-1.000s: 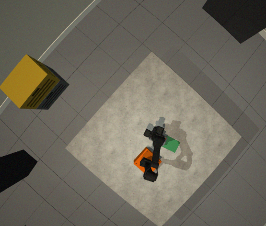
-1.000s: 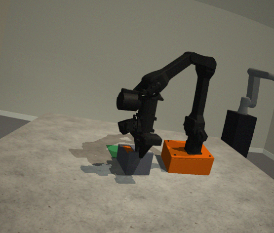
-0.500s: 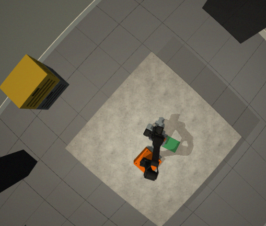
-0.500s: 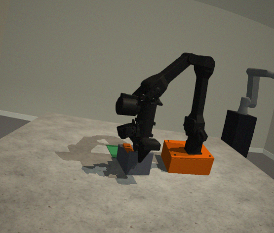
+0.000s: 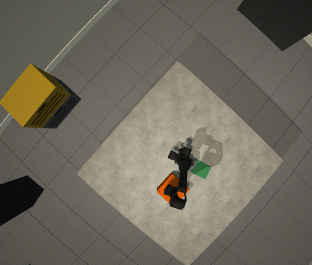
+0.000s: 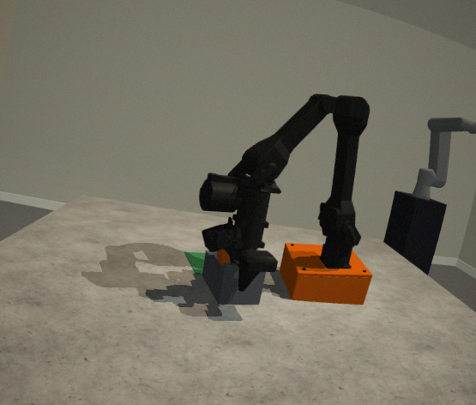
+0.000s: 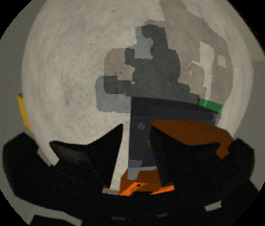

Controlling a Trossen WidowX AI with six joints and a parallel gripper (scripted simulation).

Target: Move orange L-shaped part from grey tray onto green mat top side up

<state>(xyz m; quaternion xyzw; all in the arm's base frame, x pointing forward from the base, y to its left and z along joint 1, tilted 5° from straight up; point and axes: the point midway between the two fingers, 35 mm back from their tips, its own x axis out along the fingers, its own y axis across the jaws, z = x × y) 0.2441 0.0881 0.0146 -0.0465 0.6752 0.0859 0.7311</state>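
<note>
Right now my gripper tip is 50 mm to the left of the orange L-shaped part and 10 mm below it. Round my gripper tip: green mat (30 mm ahead, 220 mm to the right, 50 mm below).
</note>
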